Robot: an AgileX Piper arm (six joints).
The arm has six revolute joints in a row. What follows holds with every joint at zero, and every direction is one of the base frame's. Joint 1 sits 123.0 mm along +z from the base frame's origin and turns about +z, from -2.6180 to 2.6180 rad. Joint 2 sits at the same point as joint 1 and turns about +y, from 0.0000 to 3.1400 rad. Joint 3 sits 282.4 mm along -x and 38.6 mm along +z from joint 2 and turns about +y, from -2.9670 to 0.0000 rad. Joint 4 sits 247.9 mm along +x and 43.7 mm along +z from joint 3 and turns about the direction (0.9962, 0, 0.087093), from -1.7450 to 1.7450 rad. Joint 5 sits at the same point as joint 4 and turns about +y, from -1.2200 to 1.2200 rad. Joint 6 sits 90.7 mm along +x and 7.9 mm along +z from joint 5 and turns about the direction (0.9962, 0, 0.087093), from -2.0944 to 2.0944 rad. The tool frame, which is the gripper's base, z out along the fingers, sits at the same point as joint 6; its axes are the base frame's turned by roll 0.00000, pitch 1.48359 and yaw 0.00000 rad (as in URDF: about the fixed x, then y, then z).
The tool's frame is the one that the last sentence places.
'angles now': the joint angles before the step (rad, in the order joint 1, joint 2, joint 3, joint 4, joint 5, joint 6). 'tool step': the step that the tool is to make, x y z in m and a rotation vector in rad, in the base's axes. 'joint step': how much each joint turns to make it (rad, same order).
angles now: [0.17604, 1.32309, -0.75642, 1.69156, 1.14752, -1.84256]
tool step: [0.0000, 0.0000, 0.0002, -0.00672, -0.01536, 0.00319]
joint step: [-0.00021, -0.00014, -0.00178, -0.00437, 0.00016, -0.01327]
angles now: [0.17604, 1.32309, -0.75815, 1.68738, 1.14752, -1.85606]
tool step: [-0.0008, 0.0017, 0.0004, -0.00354, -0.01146, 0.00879]
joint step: [0.00762, -0.00014, -0.00184, -0.00149, -0.00049, -0.00963]
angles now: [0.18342, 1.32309, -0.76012, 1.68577, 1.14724, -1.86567]
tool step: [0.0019, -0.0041, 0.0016, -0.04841, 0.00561, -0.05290]
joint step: [-0.00895, -0.01986, -0.00848, -0.04012, -0.06389, 0.04072]
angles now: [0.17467, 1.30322, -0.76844, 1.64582, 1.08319, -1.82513]
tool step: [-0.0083, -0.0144, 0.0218, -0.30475, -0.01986, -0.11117]
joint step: [-0.00019, -0.11282, -0.10079, -0.42837, -0.17183, 0.32226]
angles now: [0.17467, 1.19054, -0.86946, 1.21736, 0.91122, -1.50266]
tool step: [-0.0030, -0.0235, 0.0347, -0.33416, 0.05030, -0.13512]
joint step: [0.00018, -0.03959, -0.20446, -0.58551, 0.07508, 0.46929]
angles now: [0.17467, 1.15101, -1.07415, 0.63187, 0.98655, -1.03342]
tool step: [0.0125, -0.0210, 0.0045, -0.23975, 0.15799, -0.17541]
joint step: [-0.00005, 0.06730, -0.13198, -0.36376, 0.16412, 0.30016]
